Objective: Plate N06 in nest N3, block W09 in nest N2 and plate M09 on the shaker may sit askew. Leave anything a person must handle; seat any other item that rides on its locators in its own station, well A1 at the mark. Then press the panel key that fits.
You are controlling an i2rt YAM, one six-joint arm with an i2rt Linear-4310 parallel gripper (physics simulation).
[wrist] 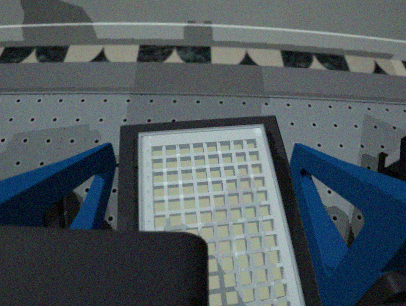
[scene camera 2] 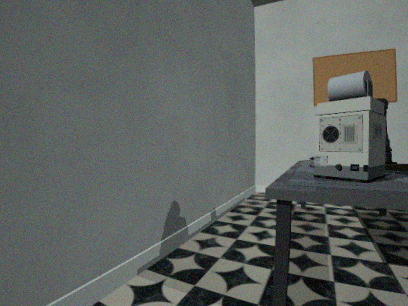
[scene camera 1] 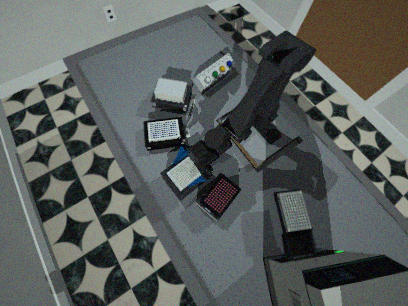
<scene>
My gripper is open, holding nothing. Also in view: a red-welled plate. Also in view: a button panel.
</scene>
